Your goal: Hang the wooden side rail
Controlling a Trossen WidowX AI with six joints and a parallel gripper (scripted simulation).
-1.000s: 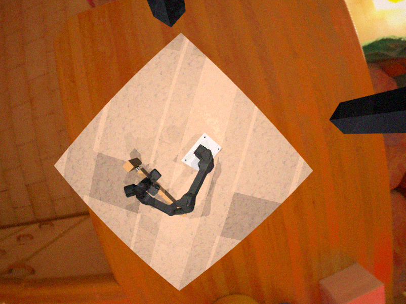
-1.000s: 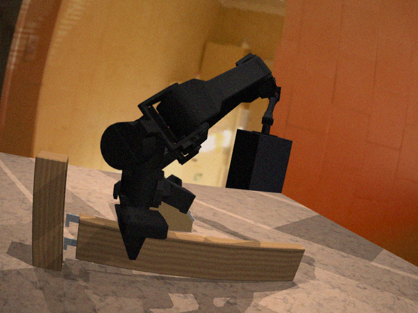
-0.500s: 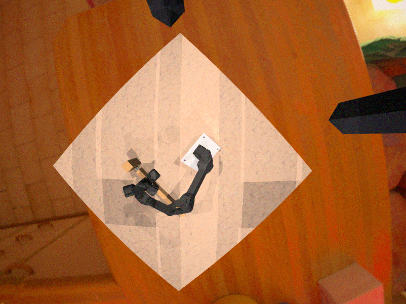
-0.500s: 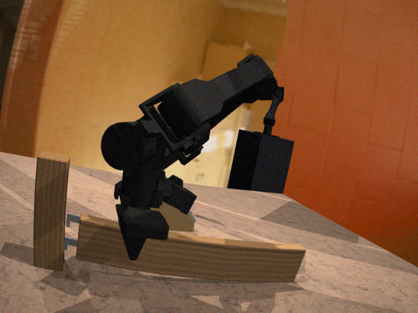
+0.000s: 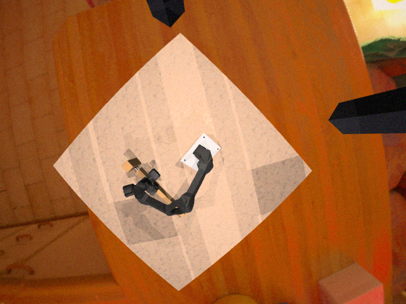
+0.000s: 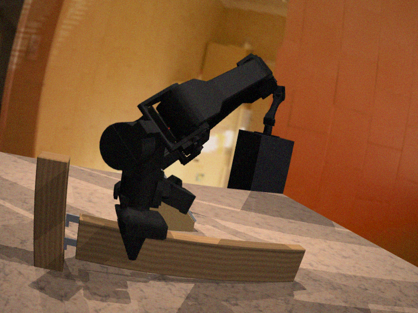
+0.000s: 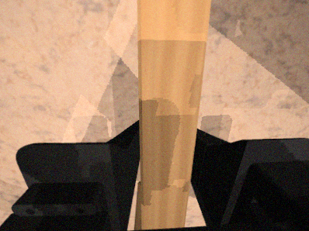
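The headboard post lies 20 mm behind my gripper tip, 130 mm to the right of it and 40 mm above it.
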